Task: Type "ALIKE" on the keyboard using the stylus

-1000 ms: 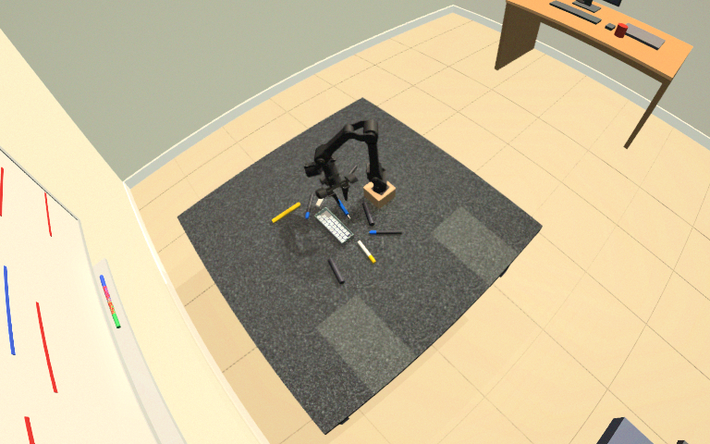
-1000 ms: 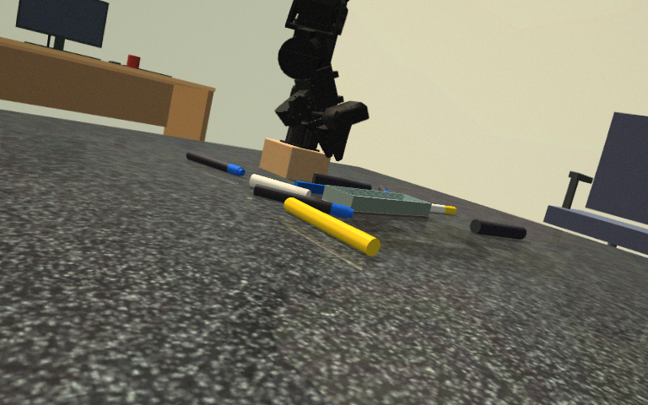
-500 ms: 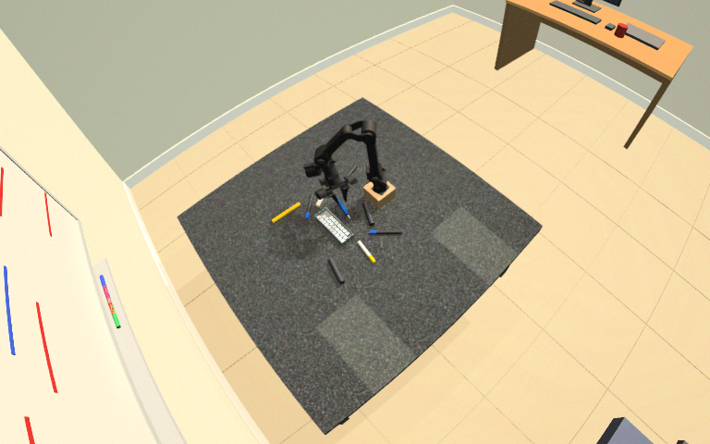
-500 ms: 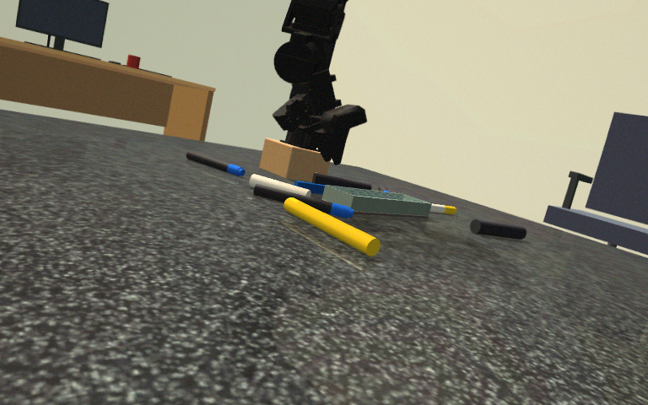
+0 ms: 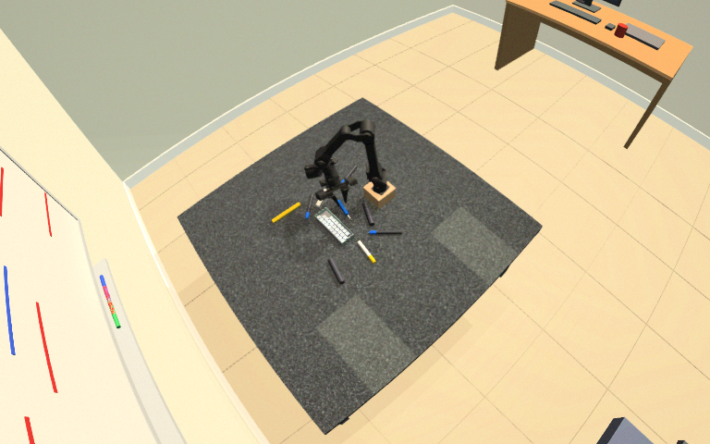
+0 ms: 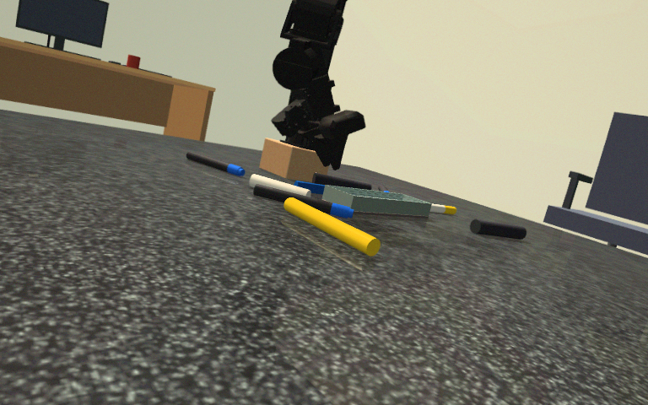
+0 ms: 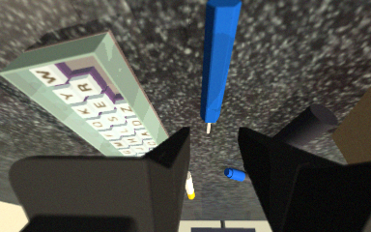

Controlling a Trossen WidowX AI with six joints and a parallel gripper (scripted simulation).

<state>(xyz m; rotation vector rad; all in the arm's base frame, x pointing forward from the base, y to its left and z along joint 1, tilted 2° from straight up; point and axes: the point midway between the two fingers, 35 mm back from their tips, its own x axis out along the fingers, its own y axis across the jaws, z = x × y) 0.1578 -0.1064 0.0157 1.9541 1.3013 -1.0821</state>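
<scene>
Right now my gripper tip is 4 cm above the blue stylus, 2 cm to the right of it and 1 cm short of it. Also, from my gripper tip: white stick (13 cm to the right, 4 cm below, 1 cm ahead); then keyboard (10 cm ahead, 3 cm to the left, 3 cm below); then white-and-yellow marker (23 cm to the left, 12 cm ahead, 4 cm below).
</scene>
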